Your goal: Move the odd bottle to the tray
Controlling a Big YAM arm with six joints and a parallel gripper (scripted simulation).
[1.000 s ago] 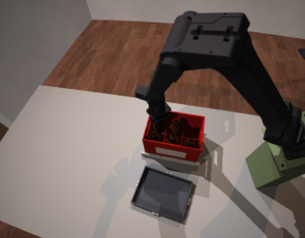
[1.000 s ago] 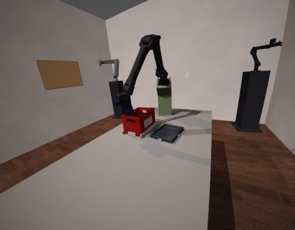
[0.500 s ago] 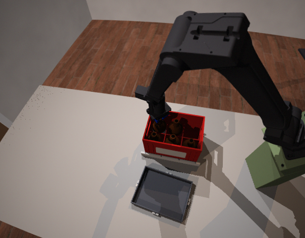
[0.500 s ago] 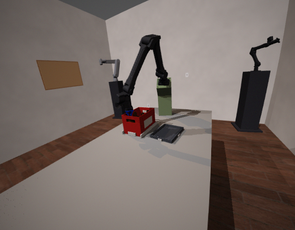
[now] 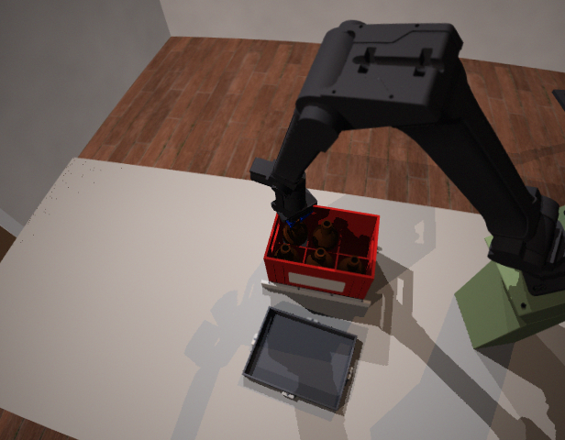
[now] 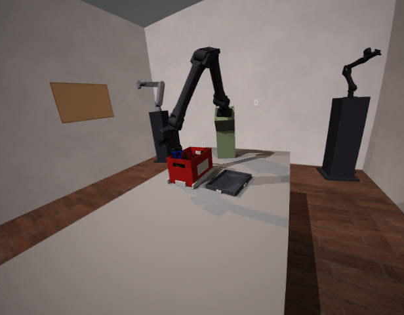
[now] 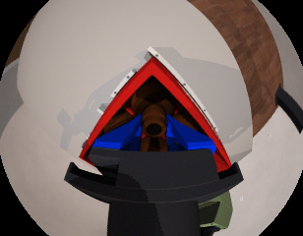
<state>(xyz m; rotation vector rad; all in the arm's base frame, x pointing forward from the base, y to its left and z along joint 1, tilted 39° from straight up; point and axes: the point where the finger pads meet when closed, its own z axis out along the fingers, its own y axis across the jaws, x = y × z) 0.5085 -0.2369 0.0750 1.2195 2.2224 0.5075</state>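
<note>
Right now my hand is 2 cm short of the brown bottle, 9 cm to the right of it and 6 cm above it. Also, from my hand: dark grey tray: 2 cm behind, 33 cm to the left, 14 cm below; crate: 8 cm behind, 6 cm to the left, 7 cm below.
</note>
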